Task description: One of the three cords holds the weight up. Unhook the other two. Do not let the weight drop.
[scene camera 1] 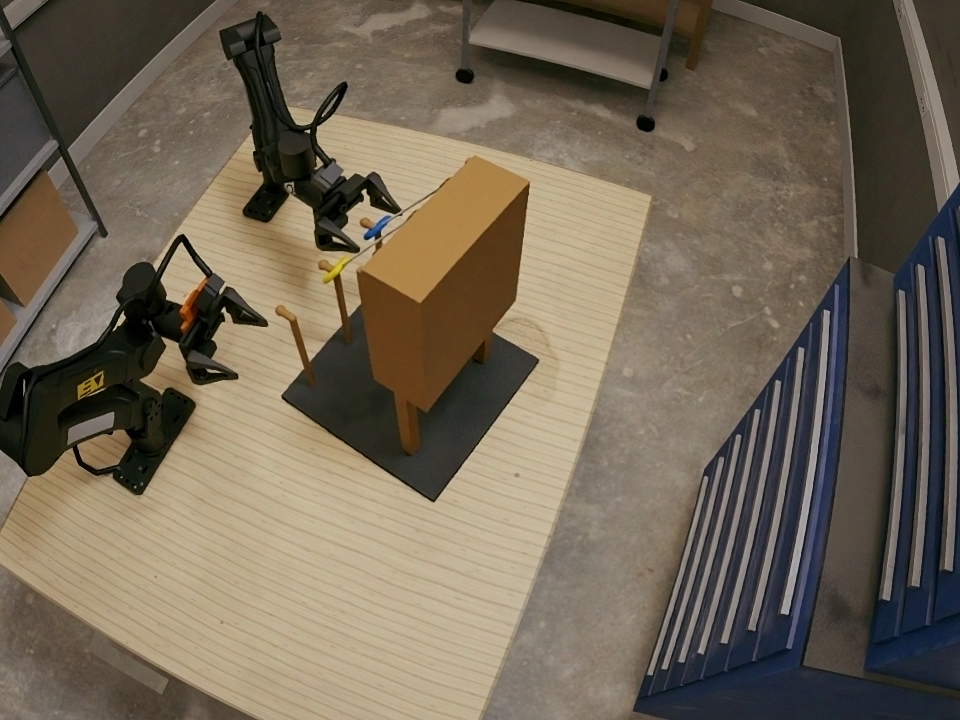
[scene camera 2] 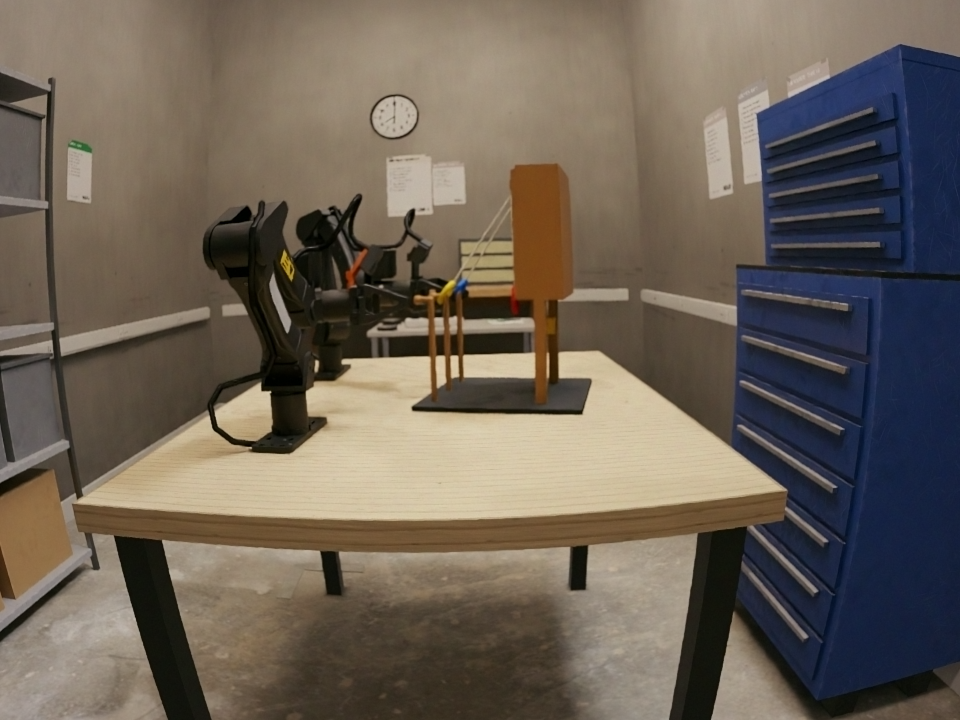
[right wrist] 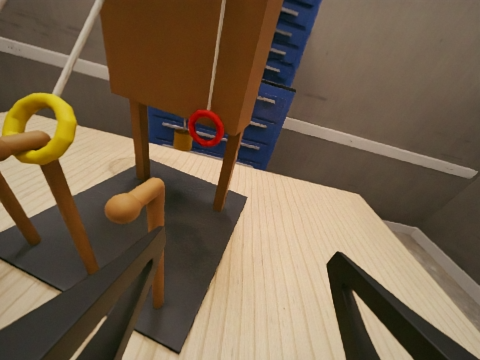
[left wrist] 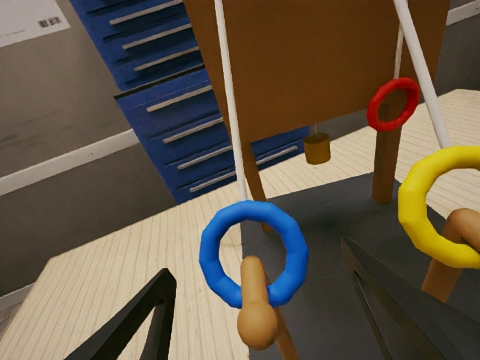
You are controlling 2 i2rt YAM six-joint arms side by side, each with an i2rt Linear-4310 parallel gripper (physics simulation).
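Where they show: left gripper, fingertip midpoint: (scene camera 1: pixel 381 231) (scene camera 2: pixel 461 294) (left wrist: pixel 250 260); right gripper, fingertip midpoint: (scene camera 1: pixel 252 349) (scene camera 2: pixel 409 302) (right wrist: pixel 251 245); left arm's base, link origin: (scene camera 1: pixel 280 185) (scene camera 2: pixel 331 374); right arm's base, link origin: (scene camera 1: pixel 154 441) (scene camera 2: pixel 292 436).
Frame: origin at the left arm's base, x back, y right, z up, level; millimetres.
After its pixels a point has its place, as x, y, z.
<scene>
The blue ring (scene camera 1: pixel 377 227) @(-354, 202, 227) (scene camera 2: pixel 462 286) @(-353, 208, 215) (left wrist: pixel 295 250) @(-336, 207, 210) hangs on its peg, its cord running up to the brown box (scene camera 1: pixel 457 224) @(-534, 326, 444) (scene camera 2: pixel 538 232) @(-501, 430, 317). The yellow ring (scene camera 1: pixel 334 269) @(-332, 297, 228) (left wrist: pixel 414 215) @(-328, 260, 212) (right wrist: pixel 65 120) @(-325, 306, 220) is on the middle peg. The red ring (left wrist: pixel 374 107) @(-455, 353, 202) (right wrist: pixel 219 131) @(-450, 398, 199) hangs free against the box, off the bare third peg (scene camera 1: pixel 298 341) @(-306, 386, 148) (right wrist: pixel 157 260). The brass weight (left wrist: pixel 317 150) @(-504, 316, 148) (right wrist: pixel 183 140) @(-503, 330, 147) hangs below the box, above the base. My left gripper (scene camera 1: pixel 378 230) @(-350, 186, 197) (left wrist: pixel 250 260) @(-350, 186, 197) is open, its fingers on either side of the blue ring's peg. My right gripper (scene camera 1: pixel 251 350) @(-272, 450, 201) (right wrist: pixel 251 245) @(-272, 450, 201) is open and empty near the bare peg.
The box stands on legs on a dark base plate (scene camera 1: pixel 457 441) @(-561, 382, 10) on the wooden table (scene camera 1: pixel 310 558) @(-431, 652, 0). The yellow ring's peg stands close beside my left gripper's finger. A blue drawer cabinet (scene camera 2: pixel 798 348) stands beyond the table, and a shelf unit is at the picture's left.
</scene>
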